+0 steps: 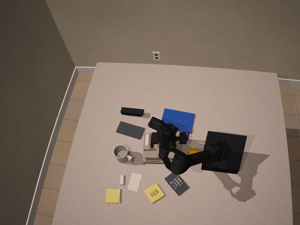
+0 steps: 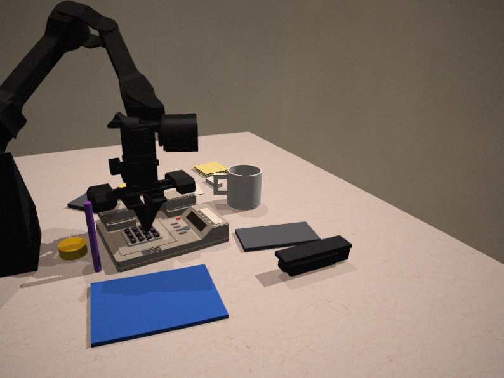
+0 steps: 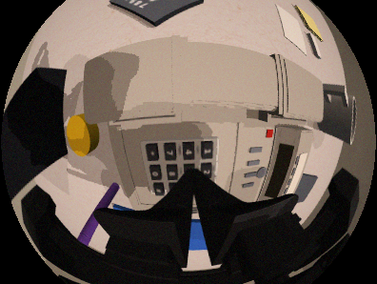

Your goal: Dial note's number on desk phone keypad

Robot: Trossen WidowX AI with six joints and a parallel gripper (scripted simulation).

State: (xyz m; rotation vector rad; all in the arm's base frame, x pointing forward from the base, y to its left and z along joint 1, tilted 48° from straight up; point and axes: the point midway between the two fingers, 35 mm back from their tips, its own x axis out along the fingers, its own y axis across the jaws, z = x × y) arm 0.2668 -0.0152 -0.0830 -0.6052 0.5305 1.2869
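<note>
The beige desk phone is 4 cm ahead of my hand, 2 cm to the left of it and 4 cm below it. From my hand the other things lie so: purple stick (10 cm behind, 4 cm to the right); then handset (3 cm ahead, 7 cm to the left, 2 cm below); then blue pad (5 cm behind, 17 cm to the right, 6 cm below).
</note>
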